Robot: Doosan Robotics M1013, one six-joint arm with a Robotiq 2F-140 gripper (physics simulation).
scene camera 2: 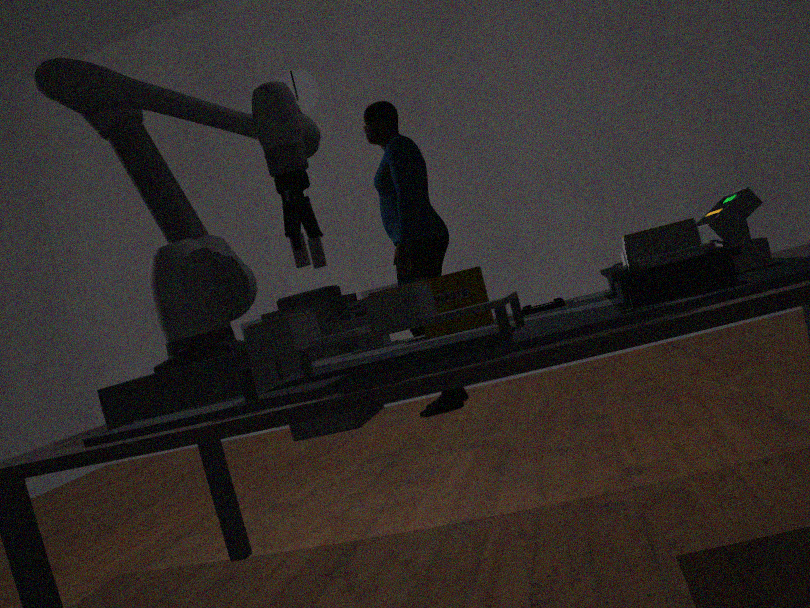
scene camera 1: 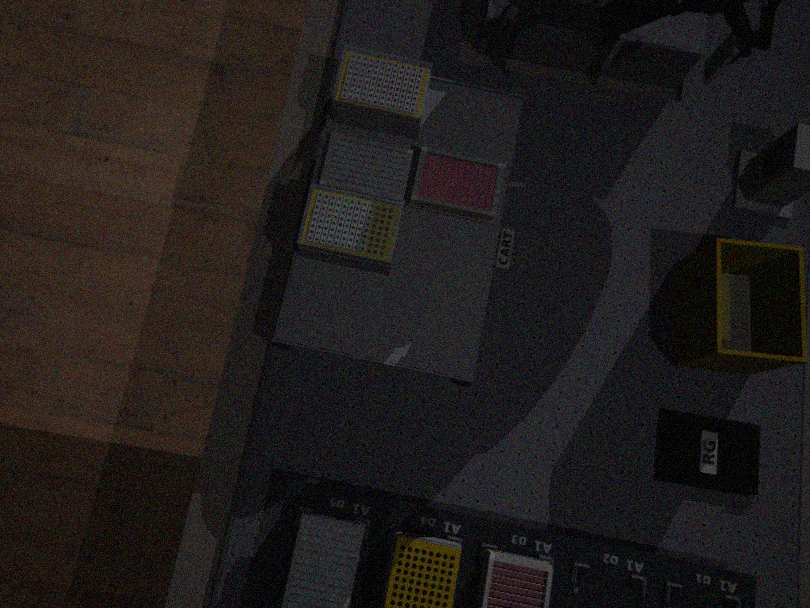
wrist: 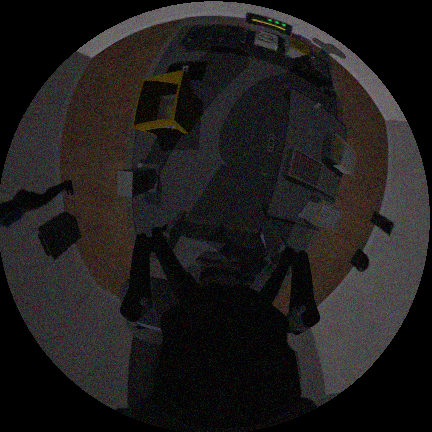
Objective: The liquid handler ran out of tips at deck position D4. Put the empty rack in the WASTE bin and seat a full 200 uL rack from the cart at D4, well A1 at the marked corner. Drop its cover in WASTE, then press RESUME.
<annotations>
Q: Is my gripper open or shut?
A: Open.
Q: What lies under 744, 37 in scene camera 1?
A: My gripper.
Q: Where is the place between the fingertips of my gripper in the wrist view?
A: At 224, 223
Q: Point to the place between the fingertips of my gripper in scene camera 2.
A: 312, 266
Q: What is my gripper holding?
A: Nothing.
</annotations>
